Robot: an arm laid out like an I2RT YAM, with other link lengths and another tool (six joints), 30 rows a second.
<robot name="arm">
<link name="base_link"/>
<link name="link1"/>
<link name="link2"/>
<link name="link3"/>
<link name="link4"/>
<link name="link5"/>
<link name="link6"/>
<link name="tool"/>
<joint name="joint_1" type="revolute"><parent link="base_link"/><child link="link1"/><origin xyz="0.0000 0.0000 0.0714" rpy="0.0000 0.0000 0.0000"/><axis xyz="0 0 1"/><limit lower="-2.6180" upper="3.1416"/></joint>
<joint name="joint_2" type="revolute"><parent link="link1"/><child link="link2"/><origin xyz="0.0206 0.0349 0.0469" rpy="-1.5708 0.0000 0.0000"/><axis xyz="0 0 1"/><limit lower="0.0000" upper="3.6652"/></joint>
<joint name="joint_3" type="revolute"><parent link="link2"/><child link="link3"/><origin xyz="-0.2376 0.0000 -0.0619" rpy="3.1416 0.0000 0.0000"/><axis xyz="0 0 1"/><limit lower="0.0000" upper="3.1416"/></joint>
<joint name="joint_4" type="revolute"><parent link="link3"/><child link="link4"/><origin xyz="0.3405 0.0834 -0.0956" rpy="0.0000 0.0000 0.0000"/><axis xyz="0 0 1"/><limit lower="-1.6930" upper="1.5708"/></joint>
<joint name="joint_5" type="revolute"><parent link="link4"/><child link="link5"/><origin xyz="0.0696 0.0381 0.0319" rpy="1.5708 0.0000 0.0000"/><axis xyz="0 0 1"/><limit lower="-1.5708" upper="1.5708"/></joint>
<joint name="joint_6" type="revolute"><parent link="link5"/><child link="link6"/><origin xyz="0.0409 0.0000 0.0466" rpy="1.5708 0.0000 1.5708"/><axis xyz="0 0 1"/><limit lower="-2.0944" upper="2.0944"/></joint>
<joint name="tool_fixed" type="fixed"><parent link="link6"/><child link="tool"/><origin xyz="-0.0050 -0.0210 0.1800" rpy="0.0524 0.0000 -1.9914"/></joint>
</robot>
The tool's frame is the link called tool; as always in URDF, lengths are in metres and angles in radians.
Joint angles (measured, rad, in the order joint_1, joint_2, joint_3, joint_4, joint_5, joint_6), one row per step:
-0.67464 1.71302 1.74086 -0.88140 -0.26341 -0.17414
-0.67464 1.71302 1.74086 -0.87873 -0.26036 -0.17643
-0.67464 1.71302 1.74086 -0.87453 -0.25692 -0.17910
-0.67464 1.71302 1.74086 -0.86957 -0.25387 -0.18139
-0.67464 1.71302 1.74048 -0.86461 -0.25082 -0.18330
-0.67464 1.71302 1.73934 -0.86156 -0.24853 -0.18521
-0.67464 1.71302 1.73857 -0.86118 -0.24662 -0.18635
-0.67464 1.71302 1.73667 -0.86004 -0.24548 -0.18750
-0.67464 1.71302 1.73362 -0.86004 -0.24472 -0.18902
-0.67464 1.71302 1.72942 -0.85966 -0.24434 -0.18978
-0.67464 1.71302 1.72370 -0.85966 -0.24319 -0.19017
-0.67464 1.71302 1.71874 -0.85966 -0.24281 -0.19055
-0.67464 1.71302 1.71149 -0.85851 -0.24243 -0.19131
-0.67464 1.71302 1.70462 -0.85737 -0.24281 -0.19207
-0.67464 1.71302 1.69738 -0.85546 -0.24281 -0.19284
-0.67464 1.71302 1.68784 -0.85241 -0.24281 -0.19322
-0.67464 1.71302 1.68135 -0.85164 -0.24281 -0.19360
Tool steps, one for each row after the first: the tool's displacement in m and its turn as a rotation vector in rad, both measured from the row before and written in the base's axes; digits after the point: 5 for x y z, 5 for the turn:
0.00014 -0.00088 0.00036 -0.00497 -0.00020 -0.00034
0.00034 -0.00114 0.00064 -0.00640 -0.00114 -0.00034
0.00049 -0.00116 0.00082 -0.00639 -0.00198 -0.00037
0.00046 -0.00114 0.00062 -0.00590 -0.00176 -0.00066
0.00016 -0.00071 -0.00012 -0.00378 -0.00002 -0.00016
-0.00019 -0.00034 -0.00043 -0.00162 0.00143 -0.00046
-0.00009 -0.00021 -0.00085 -0.00094 0.00137 0.00006
-0.00033 0.00010 -0.00167 0.00046 0.00306 0.00059
-0.00035 0.00019 -0.00219 0.00167 0.00332 0.00030
-0.00063 0.00020 -0.00311 0.00265 0.00509 -0.00048
-0.00050 0.00030 -0.00267 0.00263 0.00413 0.00003
-0.00054 0.00035 -0.00366 0.00309 0.00510 0.00031
-0.00045 0.00048 -0.00342 0.00332 0.00445 0.00081
-0.00041 0.00035 -0.00349 0.00284 0.00432 0.00057
-0.00049 0.00040 -0.00449 0.00381 0.00514 0.00028
-0.00056 0.00046 -0.00330 0.00333 0.00454 0.00028

